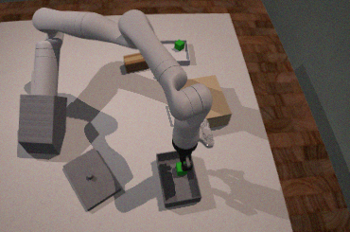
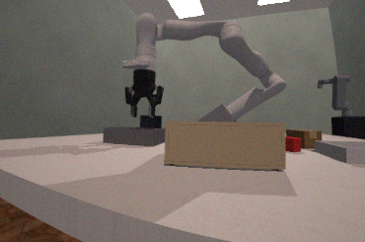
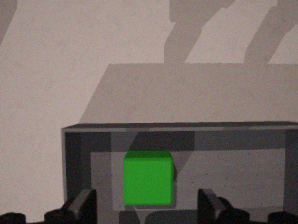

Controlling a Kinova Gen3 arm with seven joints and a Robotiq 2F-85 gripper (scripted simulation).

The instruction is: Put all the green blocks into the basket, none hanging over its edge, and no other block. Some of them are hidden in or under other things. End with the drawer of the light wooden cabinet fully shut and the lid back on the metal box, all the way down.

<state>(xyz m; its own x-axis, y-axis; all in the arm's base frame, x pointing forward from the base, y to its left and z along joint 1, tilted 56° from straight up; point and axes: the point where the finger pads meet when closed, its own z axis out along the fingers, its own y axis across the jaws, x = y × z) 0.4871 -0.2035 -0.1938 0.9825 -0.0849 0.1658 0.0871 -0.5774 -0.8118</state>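
The metal box is 80 mm below my hand, 30 mm to the right of it and 20 mm behind it. From my hand the other things lie so: cardboard box: 520 mm to the left, 150 mm behind, 70 mm below; then light wooden cabinet: 260 mm to the left, 110 mm ahead, 70 mm below; then red block: 450 mm to the left, 80 mm below, 40 mm behind.
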